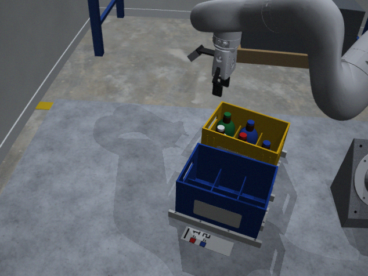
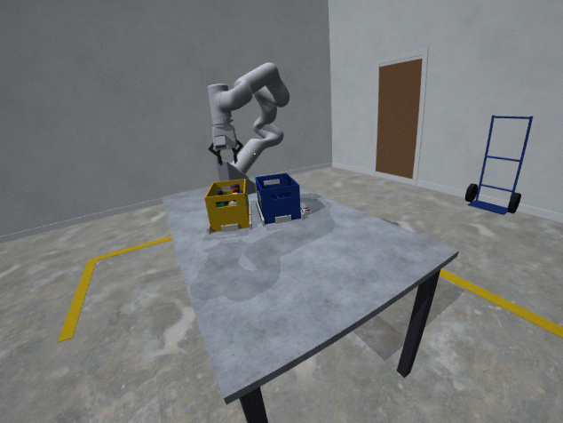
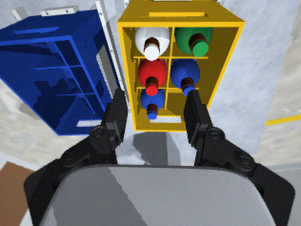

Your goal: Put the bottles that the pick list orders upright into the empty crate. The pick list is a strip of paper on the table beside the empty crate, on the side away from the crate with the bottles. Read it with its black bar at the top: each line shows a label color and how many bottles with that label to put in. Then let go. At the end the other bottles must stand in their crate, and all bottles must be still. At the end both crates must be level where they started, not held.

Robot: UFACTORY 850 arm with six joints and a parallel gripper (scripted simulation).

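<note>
Right now the red-label bottle is 24 cm below my hand, 9 cm behind it and 5 cm to the left of it. Round my hand: white-capped bottle: 24 cm below, 2 cm to the left, 2 cm behind; then yellow crate: 24 cm below, 11 cm behind, 1 cm to the left; then green bottle: 24 cm below, 6 cm to the right, 4 cm behind.
</note>
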